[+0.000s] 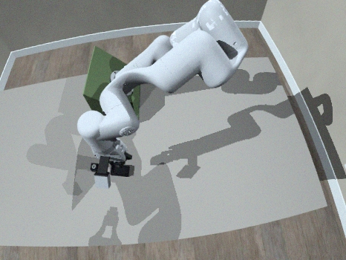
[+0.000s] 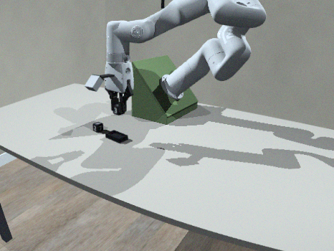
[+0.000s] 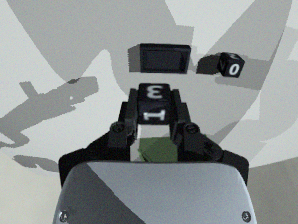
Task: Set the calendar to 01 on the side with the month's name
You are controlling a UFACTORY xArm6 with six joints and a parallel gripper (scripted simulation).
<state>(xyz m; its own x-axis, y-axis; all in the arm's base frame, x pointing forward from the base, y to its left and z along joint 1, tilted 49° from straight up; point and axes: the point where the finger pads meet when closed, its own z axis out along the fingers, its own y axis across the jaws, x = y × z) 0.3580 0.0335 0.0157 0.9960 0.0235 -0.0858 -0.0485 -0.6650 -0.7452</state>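
My gripper is now 20 mm to the left of the black tray and 120 mm above it. From my hand the other things lie so: black cube (10 mm behind, 120 mm to the right, 110 mm below).
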